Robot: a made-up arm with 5 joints. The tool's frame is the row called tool.
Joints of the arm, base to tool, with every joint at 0 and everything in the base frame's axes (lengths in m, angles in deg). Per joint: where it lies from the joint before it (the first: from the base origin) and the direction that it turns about. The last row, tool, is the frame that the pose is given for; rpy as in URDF.
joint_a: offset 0 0 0.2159 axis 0 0 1
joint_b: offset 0 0 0 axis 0 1 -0.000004
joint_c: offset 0.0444 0 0.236 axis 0 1 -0.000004
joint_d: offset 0.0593 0 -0.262 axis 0 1 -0.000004
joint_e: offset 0.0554 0 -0.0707 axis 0 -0.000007 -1
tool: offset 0 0 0 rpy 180 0 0
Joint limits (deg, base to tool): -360..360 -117.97..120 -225..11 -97..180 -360..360
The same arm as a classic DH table. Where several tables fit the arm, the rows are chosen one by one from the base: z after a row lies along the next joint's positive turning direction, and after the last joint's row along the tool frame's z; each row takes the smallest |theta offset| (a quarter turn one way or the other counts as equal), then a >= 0, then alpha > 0; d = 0 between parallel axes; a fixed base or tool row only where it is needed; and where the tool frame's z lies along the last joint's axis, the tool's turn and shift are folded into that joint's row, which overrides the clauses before.
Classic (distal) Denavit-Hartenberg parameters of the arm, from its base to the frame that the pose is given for. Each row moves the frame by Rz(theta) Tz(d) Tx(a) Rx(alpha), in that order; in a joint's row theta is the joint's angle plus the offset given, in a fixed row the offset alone. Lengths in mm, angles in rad.
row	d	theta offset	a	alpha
joint_a	215.9	0	0	-1.5708
joint_b	0	-1.3848	240.1	0
joint_c	0	-0.4085	-268.6	0
joint_d	0	-1.3482	-55.4	1.5708
joint_e	70.7	3.1416	0	0
Joint limits (rad, base to tool): -6.2832..6.2832 -2.059..2.0944 -3.927..0.192 -1.693..3.1416 -6.2832..6.2832

